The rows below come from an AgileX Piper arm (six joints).
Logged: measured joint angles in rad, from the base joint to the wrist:
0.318 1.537 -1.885 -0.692 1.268 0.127
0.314 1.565 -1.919 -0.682 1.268 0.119
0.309 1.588 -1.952 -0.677 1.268 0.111
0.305 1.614 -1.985 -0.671 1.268 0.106
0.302 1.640 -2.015 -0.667 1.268 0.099
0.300 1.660 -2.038 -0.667 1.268 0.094
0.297 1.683 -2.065 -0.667 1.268 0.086
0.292 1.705 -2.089 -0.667 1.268 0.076
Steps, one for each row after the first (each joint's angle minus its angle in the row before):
-0.004 0.028 -0.034 0.010 0.000 -0.008
-0.005 0.023 -0.033 0.005 0.000 -0.008
-0.004 0.026 -0.033 0.006 0.000 -0.005
-0.003 0.026 -0.030 0.004 0.000 -0.007
-0.002 0.020 -0.023 0.000 0.000 -0.005
-0.003 0.023 -0.027 0.000 0.000 -0.008
-0.005 0.022 -0.024 0.000 0.000 -0.010

